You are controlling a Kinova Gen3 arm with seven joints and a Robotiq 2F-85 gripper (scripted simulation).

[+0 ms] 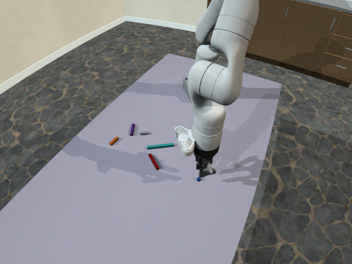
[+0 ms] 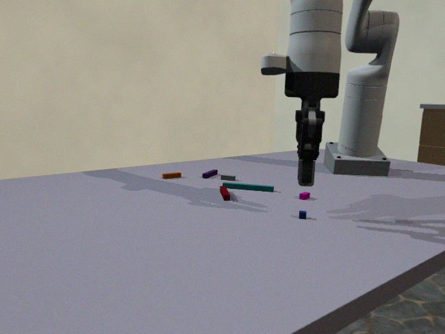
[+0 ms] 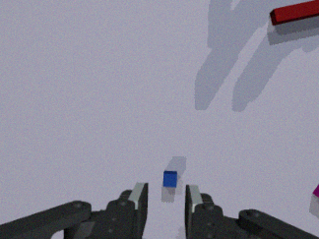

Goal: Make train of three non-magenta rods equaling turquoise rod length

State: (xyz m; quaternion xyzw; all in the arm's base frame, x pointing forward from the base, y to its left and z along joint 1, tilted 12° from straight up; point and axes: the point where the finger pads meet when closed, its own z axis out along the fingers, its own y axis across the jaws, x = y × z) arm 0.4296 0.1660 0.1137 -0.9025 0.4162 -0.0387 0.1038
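Now: hand 7 cm above the blue rod. From my hand the other things lie so: turquoise rod 19 cm to the right, 7 cm below, 6 cm behind; then red rod 17 cm to the right, 7 cm below, 1 cm ahead; then magenta rod 10 cm behind, 8 cm to the right, 7 cm below.
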